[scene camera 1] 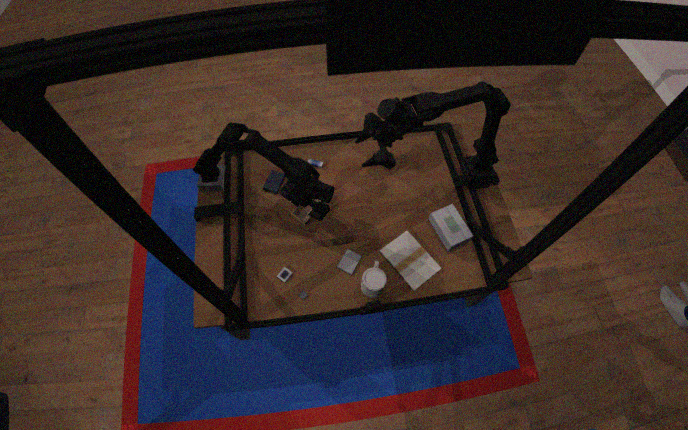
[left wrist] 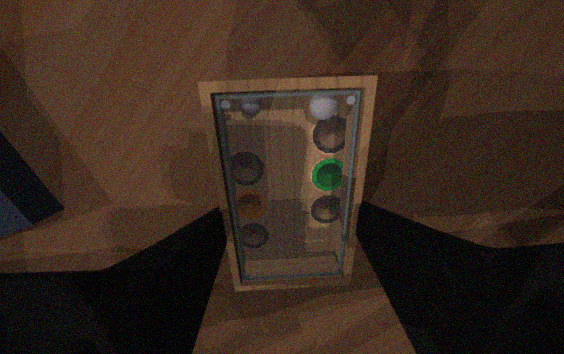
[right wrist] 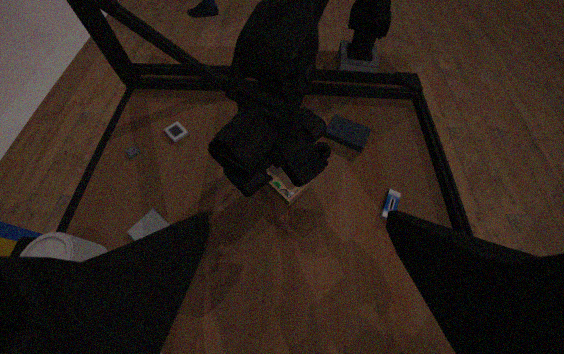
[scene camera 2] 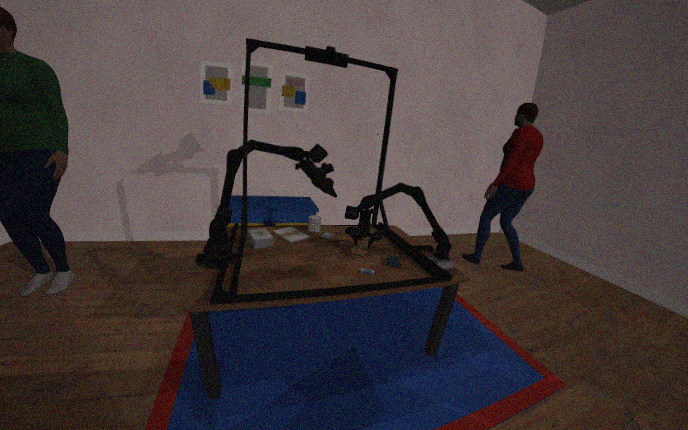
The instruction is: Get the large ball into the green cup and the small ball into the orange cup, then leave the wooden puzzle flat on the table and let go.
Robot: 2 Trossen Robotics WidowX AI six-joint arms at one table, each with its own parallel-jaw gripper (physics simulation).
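Frame: origin at the left arm's base, x back, y right, z up, level; centimetres.
Seen in the pictures: left gripper, between the fingertips: [scene camera 1: 305, 211] [left wrist: 289, 209] [right wrist: 278, 171] [scene camera 2: 361, 248]; right gripper, between the fingertips: [scene camera 1: 359, 154] [right wrist: 298, 220] [scene camera 2: 333, 194]; left arm's base, origin of its link: [scene camera 1: 210, 175] [right wrist: 359, 52] [scene camera 2: 441, 256]; right arm's base, origin of its link: [scene camera 1: 480, 165] [scene camera 2: 218, 243].
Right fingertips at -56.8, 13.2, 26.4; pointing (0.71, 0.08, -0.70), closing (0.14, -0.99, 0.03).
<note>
Offsets run from my right fingertips to a thing's top centre, as dx, dy, dz. "spot": to the spot under its first point.
The wooden puzzle @[+18.2, +2.7, -27.7] [scene camera 1: 301, 215] [scene camera 2: 360, 247] [left wrist: 373, 115] [right wrist: 289, 194] is a glass-topped tray above the table. My left gripper [left wrist: 289, 209] is shut on its long sides. In the left wrist view its far end looks larger than its near end. The large ball @[+14.2, +0.3, -28.5] [left wrist: 322, 107] lies at the far end on the right, beyond a dark cup @[spot: +14.9, +1.3, -28.1] [left wrist: 329, 135]. The small ball @[+16.7, -1.9, -28.7] [left wrist: 250, 107] lies at the far left. The green cup @[spot: +16.0, +2.7, -28.2] [left wrist: 328, 175] and the orange cup @[spot: +19.7, +1.5, -28.1] [left wrist: 250, 205] look empty. My right gripper [scene camera 1: 363, 151] [right wrist: 298, 220] is open and empty, away from the puzzle.
A dark blue book @[+31.3, -10.6, -28.7] [scene camera 1: 274, 181] [right wrist: 348, 132] and a blue-white item @[+15.0, -18.9, -29.2] [scene camera 1: 315, 162] [right wrist: 391, 202] lie near the left arm. A small framed square @[spot: +26.1, +27.8, -29.8] [scene camera 1: 285, 274], a grey pad @[+3.6, +23.9, -29.9] [scene camera 1: 349, 261], a white mug @[spot: -3.4, +34.1, -22.0] [scene camera 1: 373, 281], an open book @[-18.2, +24.3, -29.5] [scene camera 1: 405, 248] and a box @[-34.5, +13.2, -25.6] [scene camera 1: 450, 227] lie farther along the table.
</note>
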